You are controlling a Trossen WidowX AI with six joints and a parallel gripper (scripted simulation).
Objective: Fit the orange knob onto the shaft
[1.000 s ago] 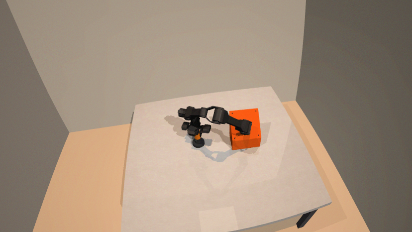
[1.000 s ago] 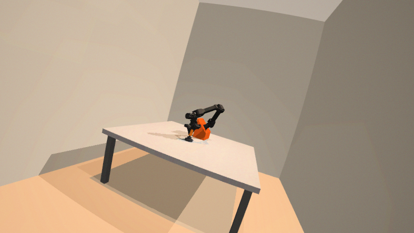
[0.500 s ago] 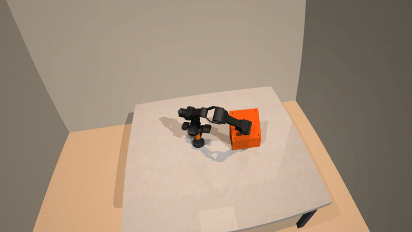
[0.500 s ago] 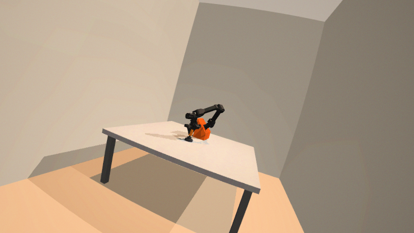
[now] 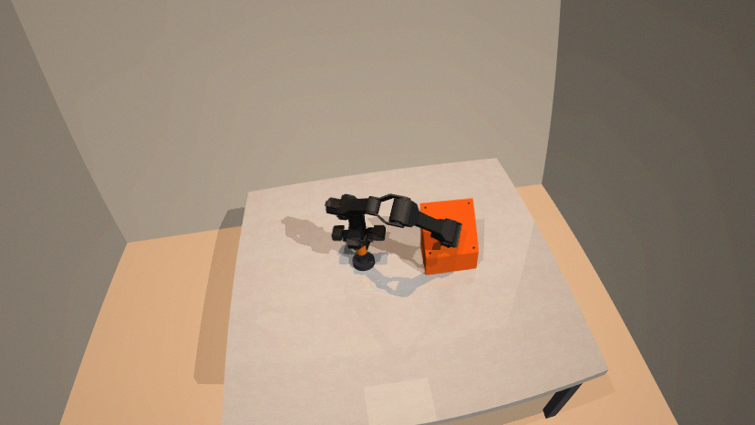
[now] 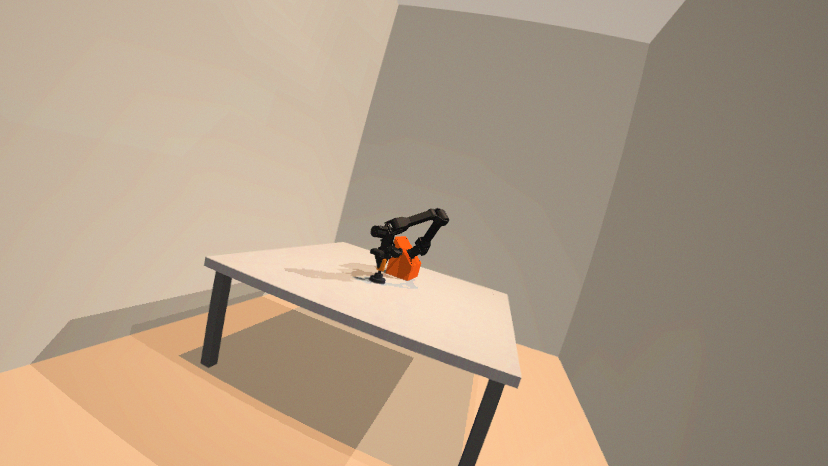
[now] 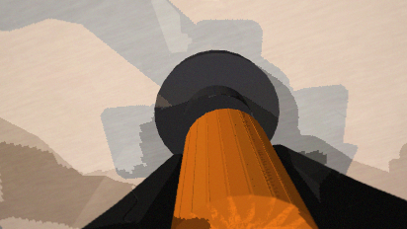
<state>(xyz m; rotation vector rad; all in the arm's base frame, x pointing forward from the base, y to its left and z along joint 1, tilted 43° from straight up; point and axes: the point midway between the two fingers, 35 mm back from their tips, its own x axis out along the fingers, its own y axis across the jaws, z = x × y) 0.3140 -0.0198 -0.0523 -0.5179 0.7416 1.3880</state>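
My gripper tip is 2 cm below the orange knob. From my gripper tip the other things lie so: pedestal (4 cm below).
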